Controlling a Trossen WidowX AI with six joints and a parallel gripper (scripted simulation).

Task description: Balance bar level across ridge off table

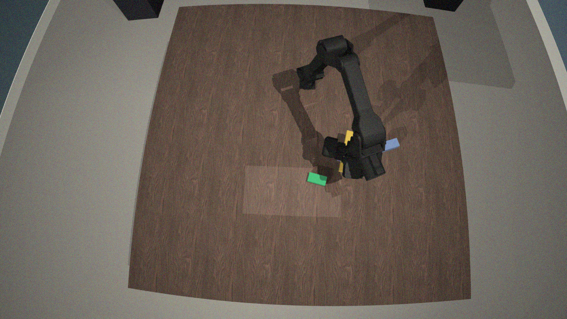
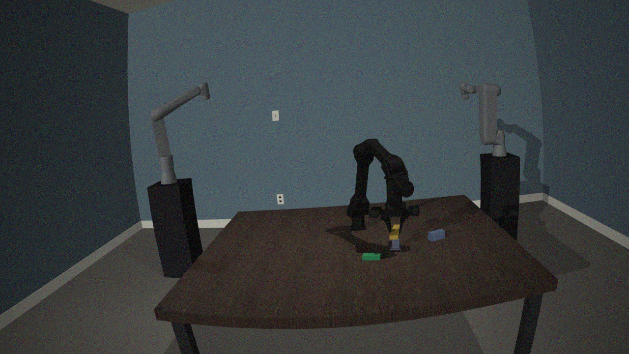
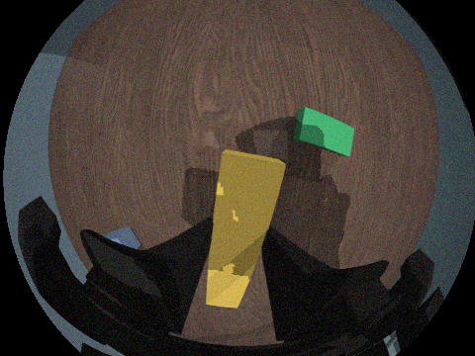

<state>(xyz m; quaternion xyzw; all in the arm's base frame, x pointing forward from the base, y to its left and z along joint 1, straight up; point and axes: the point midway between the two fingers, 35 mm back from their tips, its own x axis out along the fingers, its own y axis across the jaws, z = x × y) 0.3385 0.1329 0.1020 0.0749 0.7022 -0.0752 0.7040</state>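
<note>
Right now my gripper tip is 3 cm past the yellow bar and 1 cm to the right of it. Also, from my gripper tip: pale blue block: 18 cm to the left, 8 cm behind, 5 cm below; then green block: 9 cm to the right, 6 cm below, 6 cm ahead.
</note>
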